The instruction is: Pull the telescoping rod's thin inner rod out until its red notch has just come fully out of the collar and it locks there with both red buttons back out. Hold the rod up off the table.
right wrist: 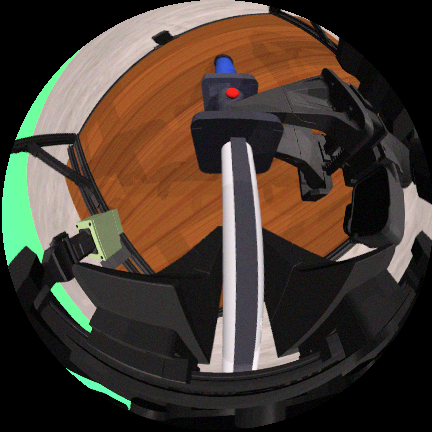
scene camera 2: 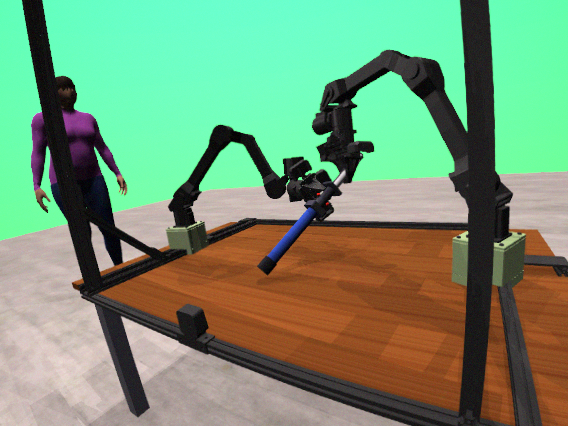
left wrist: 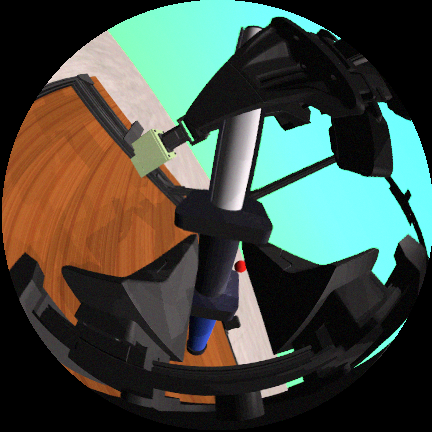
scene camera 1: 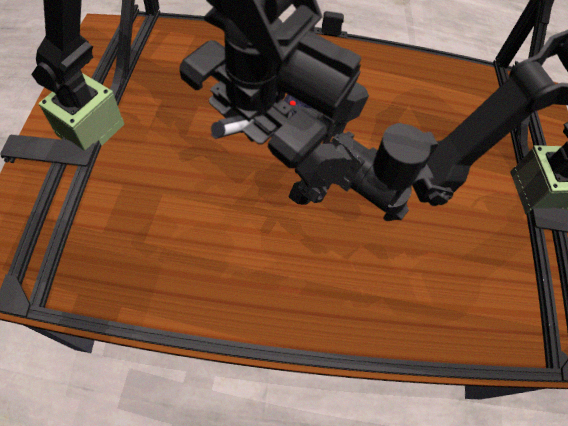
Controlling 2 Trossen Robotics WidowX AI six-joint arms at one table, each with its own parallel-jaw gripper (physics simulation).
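The telescoping rod is tilted above the table, with a blue outer tube [scene camera 2: 292, 232] [left wrist: 202, 332] [right wrist: 225, 65], a dark flanged collar [left wrist: 215, 265] [right wrist: 207, 145] and a silver inner rod [scene camera 1: 236, 126] [left wrist: 237, 160] [right wrist: 241, 200] with a grey stripe. One red button [left wrist: 240, 266] [right wrist: 232, 93] shows beside the collar in each wrist view. My left gripper [left wrist: 219, 239] is shut on the collar between its flanges, its right finger close against the button; its left finger hides that side. My right gripper [right wrist: 236, 232] [scene camera 2: 347, 175] is shut on the inner rod above. No red notch shows.
The tube's black lower end [scene camera 2: 267, 265] hangs just above the wooden table [scene camera 1: 300, 300] [scene camera 2: 350, 310]. Black frame posts [scene camera 2: 477, 150] [scene camera 2: 57, 125] stand at the table's sides. A small black box [scene camera 1: 332, 23] [scene camera 2: 192, 320] sits on the edge rail. A person [scene camera 2: 82, 145] stands behind.
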